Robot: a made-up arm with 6 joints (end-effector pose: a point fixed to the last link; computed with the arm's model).
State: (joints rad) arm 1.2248 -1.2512 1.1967 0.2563 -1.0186 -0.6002
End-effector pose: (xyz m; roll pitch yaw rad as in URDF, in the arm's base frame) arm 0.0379 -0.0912 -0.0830 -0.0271 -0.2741 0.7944
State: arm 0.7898 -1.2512 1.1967 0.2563 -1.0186 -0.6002
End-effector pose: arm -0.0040 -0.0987 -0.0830 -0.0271 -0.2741 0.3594
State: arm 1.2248 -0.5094 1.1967 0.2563 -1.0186 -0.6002
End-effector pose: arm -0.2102 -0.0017 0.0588 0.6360 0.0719 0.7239
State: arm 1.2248 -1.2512 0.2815 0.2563 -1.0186 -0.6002
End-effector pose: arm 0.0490 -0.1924 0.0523 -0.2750 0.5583 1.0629
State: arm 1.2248 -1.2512 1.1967 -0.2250 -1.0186 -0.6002
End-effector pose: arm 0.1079 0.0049 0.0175 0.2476 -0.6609 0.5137
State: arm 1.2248 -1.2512 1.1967 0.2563 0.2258 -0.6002
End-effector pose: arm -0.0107 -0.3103 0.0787 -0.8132 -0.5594 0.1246
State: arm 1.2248 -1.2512 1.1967 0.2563 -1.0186 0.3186
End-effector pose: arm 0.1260 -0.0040 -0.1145 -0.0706 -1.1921 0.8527
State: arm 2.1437 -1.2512 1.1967 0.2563 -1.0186 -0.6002
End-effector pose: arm 0.0955 -0.0252 -0.0830 -0.0271 -0.2741 1.7133
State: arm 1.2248 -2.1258 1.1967 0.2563 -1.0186 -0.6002
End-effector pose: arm 0.3508 -0.2040 0.0254 -0.9473 -0.5027 1.1678
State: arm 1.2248 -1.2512 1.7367 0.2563 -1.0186 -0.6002
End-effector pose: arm 0.0631 0.0043 -0.1091 0.2958 -0.7023 0.4649
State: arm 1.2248 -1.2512 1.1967 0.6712 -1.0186 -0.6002
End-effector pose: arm -0.0174 -0.2079 -0.1206 -0.1648 0.0951 0.9390
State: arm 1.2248 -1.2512 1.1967 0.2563 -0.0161 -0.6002
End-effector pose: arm 0.0224 -0.2813 0.0420 -0.6701 -0.4671 0.2400
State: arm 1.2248 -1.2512 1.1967 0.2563 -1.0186 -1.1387
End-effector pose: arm 0.0065 -0.1204 -0.0193 -0.0270 0.2642 0.7800
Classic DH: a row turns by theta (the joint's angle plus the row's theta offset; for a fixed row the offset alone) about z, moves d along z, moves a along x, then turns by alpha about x. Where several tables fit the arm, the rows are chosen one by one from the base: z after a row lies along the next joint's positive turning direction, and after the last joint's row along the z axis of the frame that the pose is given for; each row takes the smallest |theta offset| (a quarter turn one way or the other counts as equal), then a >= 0, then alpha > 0; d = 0 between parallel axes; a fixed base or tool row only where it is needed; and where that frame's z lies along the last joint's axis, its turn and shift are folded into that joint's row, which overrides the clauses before.
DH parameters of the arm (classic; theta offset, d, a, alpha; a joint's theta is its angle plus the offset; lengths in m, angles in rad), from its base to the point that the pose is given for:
joint 1: -1.5708 0.327 0.117 -1.5708
joint 2: 0 0.026 -0.241 -1.5708
joint 3: -0.0668 0 0.2846 3.1416
joint 4: -0.0668 0.123 -0.175 1.5708
joint 5: -1.5708 -0.007 0.212 -1.5708
joint 6: -1.5708 0.11 0.12 1.5708
tool (fixed): 3.1416 -0.08 0 0

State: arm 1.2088 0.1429 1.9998 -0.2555 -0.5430 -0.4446
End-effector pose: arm -0.2039 0.0787 0.2409 0.5194 0.5053 -0.8350
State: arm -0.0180 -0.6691 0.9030 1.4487 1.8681 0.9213
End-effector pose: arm -0.1170 0.0407 0.6278 -1.8788 0.8969 1.3564
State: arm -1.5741 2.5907 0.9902 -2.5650 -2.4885 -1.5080
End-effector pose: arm 0.0333 0.2565 0.0786 -0.4687 1.2625 1.4461
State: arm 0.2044 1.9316 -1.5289 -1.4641 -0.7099 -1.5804
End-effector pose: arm 0.2729 -0.1879 0.7021 1.4274 -1.0668 1.8826
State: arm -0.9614 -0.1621 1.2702 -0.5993 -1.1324 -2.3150
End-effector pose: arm -0.0902 0.0169 0.3122 1.7241 0.3909 -0.5199
